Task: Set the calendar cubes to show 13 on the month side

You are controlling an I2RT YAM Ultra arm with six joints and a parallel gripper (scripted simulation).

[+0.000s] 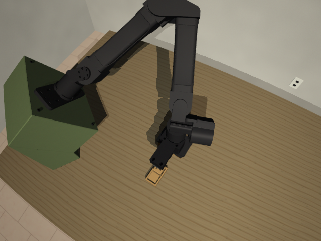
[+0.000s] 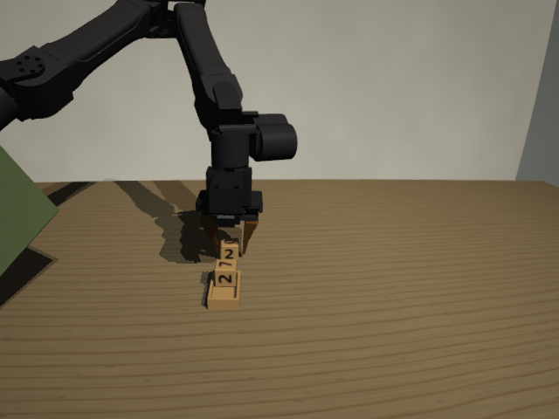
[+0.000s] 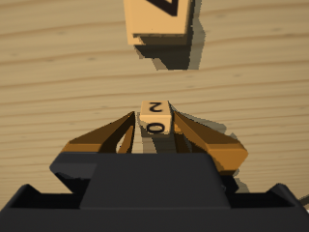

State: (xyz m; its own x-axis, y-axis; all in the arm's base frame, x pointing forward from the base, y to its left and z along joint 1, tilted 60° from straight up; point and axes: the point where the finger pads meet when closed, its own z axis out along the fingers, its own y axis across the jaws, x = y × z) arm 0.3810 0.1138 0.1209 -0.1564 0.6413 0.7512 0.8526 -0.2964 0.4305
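Right now the wooden cube is right at my hand. Also, from my hand: wooden tray 11 cm to the right, 2 cm ahead, 1 cm below.
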